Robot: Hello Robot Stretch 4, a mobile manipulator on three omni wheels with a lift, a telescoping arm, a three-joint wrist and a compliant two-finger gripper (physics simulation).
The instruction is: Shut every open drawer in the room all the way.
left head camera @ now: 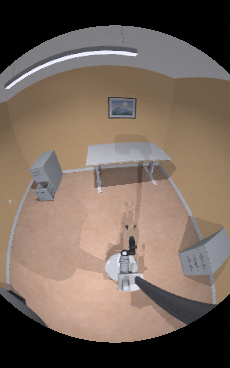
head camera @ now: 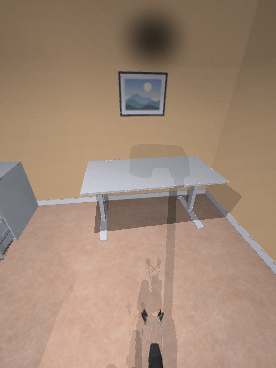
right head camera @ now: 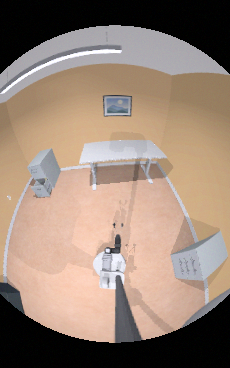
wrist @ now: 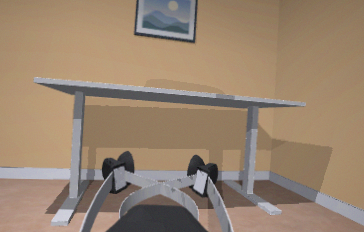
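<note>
A grey cabinet stands by the wall at the left. Its lower drawer sticks out at the front; the head camera view cuts off most of it. A second grey cabinet stands at the right, its drawer fronts looking flush, with several bar handles. My gripper is open and empty, held out over the floor in front of the desk, apart from both cabinets.
A white desk stands ahead against the far wall, its legs on the floor. A framed picture hangs above it. Dark objects are partly visible at the lower edges of the side head views.
</note>
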